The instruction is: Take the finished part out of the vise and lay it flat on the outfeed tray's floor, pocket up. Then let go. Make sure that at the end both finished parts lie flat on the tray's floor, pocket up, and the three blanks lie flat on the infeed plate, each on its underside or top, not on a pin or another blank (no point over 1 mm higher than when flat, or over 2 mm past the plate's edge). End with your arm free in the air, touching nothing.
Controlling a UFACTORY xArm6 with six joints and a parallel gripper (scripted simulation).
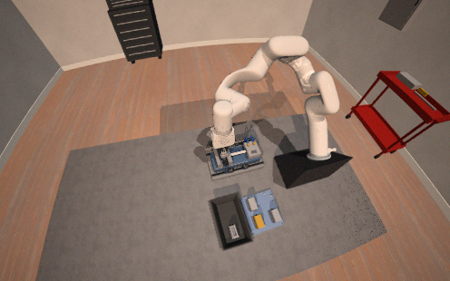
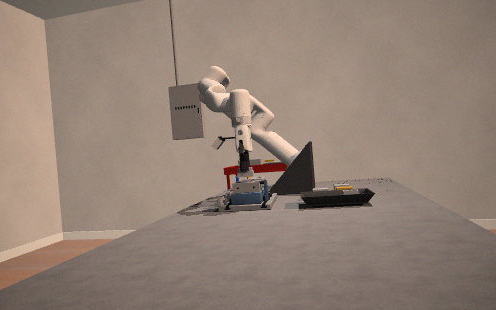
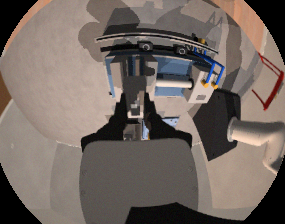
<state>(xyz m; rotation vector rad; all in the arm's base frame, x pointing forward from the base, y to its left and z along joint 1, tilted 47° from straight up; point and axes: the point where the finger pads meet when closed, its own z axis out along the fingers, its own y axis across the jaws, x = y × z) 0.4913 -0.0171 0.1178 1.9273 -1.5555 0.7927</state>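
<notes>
My hand is 12 cm above the blue vise, 7 cm past it and 1 cm to the left of it. From my hand the other things lie so: light blue pallet: 30 cm to the left, 17 cm behind, 15 cm below; then brass block: 35 cm to the left, 14 cm behind, 13 cm below.
</notes>
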